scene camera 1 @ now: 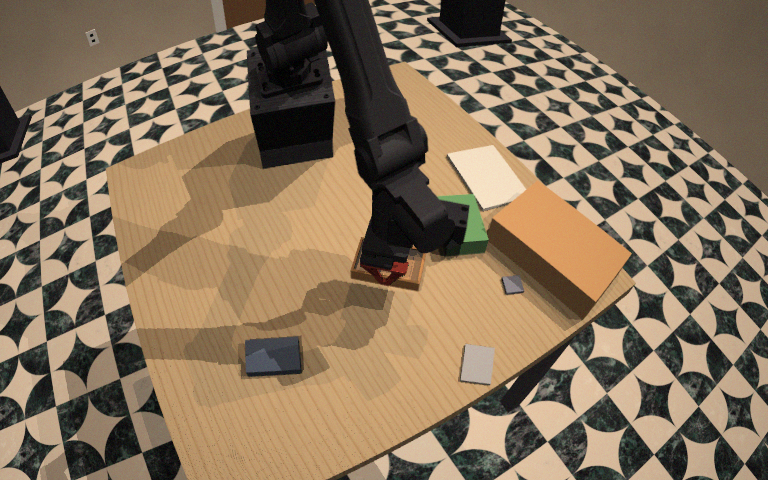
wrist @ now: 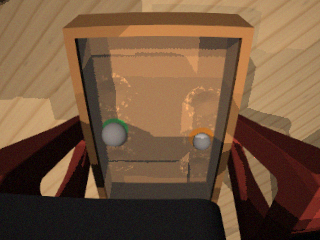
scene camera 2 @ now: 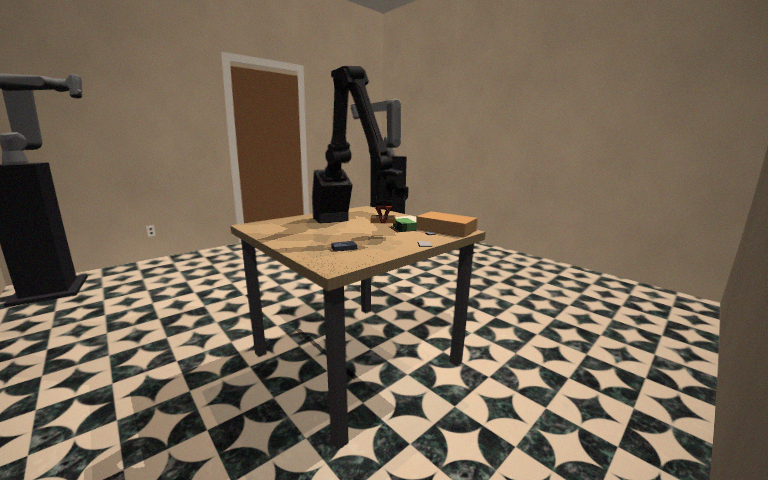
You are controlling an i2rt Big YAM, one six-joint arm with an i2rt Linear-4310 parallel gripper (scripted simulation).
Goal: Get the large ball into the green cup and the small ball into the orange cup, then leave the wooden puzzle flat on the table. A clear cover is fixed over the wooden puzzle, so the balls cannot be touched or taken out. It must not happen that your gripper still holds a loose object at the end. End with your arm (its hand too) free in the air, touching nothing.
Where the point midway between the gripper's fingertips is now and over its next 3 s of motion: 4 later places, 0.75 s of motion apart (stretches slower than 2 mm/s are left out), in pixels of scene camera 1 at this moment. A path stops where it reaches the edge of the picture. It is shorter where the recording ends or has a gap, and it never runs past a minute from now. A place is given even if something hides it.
My gripper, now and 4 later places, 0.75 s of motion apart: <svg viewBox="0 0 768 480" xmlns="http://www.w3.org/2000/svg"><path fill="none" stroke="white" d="M388 266L389 269L387 279L387 287L387 286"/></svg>
